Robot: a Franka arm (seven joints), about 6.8 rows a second.
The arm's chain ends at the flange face. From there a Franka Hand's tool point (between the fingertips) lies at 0.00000 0.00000 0.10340 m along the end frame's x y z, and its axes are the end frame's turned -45 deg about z.
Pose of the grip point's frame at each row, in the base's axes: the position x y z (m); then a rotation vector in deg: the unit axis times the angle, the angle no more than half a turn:
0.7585 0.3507 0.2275 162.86 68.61 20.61
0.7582 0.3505 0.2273 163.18 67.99 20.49
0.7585 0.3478 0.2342 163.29 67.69 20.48
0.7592 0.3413 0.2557 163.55 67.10 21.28
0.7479 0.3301 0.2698 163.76 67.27 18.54
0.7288 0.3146 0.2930 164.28 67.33 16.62
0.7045 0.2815 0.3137 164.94 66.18 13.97
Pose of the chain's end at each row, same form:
0.7351 0.3449 0.3281 -175.69 -1.06 -20.16
0.7350 0.3448 0.3279 -175.70 -0.37 -20.02
0.7353 0.3421 0.3348 -175.71 -0.05 -20.02
0.7352 0.3352 0.3561 -175.34 0.59 -20.65
0.7267 0.3253 0.3709 -176.33 0.52 -18.24
0.7099 0.3101 0.3946 -176.72 0.66 -16.28
0.6884 0.2784 0.4158 -177.61 1.98 -13.93

